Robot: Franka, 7 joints.
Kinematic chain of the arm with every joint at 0, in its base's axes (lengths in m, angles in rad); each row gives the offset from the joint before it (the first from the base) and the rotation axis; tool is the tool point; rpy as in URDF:
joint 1: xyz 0 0 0.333 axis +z
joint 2: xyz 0 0 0 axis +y
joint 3: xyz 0 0 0.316 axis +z
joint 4: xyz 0.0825 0 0 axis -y
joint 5: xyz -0.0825 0 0.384 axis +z
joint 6: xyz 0 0 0 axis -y
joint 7: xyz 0.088 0 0 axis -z
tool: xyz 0 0 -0.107 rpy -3.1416 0 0
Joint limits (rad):
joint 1: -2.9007..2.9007
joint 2: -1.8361..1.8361
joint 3: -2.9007..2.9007
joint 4: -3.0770..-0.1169
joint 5: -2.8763..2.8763
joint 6: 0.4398..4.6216
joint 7: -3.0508..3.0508
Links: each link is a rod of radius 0.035 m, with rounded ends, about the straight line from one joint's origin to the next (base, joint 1, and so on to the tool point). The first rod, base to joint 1, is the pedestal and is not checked.
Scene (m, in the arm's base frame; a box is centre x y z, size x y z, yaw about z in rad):
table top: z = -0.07
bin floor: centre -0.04 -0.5 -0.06 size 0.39 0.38 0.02 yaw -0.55
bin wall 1: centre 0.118 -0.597 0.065 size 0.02 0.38 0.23 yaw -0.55
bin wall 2: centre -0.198 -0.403 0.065 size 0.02 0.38 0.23 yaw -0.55
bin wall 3: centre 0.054 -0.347 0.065 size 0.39 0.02 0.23 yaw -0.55
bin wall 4: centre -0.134 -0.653 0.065 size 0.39 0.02 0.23 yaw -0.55
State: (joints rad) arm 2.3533 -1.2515 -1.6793 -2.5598 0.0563 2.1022 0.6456
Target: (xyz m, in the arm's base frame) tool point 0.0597 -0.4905 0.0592
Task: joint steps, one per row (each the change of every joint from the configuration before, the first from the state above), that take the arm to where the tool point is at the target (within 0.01 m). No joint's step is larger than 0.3 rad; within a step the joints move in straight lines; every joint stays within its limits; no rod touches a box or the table.
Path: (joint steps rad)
1: -0.1183 0.2844 0.0772 0.0518 -0.0681 0.1284 -0.0437
2: -0.1183 0.2844 0.0771 0.0518 -0.0681 0.1284 -0.0437
3: -0.1183 0.2844 0.0772 0.0518 -0.0681 0.1285 -0.0437
4: -0.1184 0.2843 0.0772 0.0518 -0.0681 0.1284 -0.0437
5: -0.1211 -0.0078 -0.2708 0.0245 0.0412 -0.1260 0.0350
6: -0.1212 -0.0078 -0.2707 0.0244 0.0413 -0.1260 0.0349
7: -0.1212 -0.0078 -0.2708 0.0245 0.0412 -0.1260 0.0350
8: -0.1211 -0.0078 -0.2707 0.0245 0.0412 -0.1260 0.0349
9: -0.1212 -0.0078 -0.2708 0.0245 0.0413 -0.1260 0.0350
10: -0.0020 -0.2931 -0.0218 0.0725 -0.0030 0.1001 0.0000
11: -0.0020 -0.2930 -0.0219 0.0726 -0.0029 0.1001 0.0000

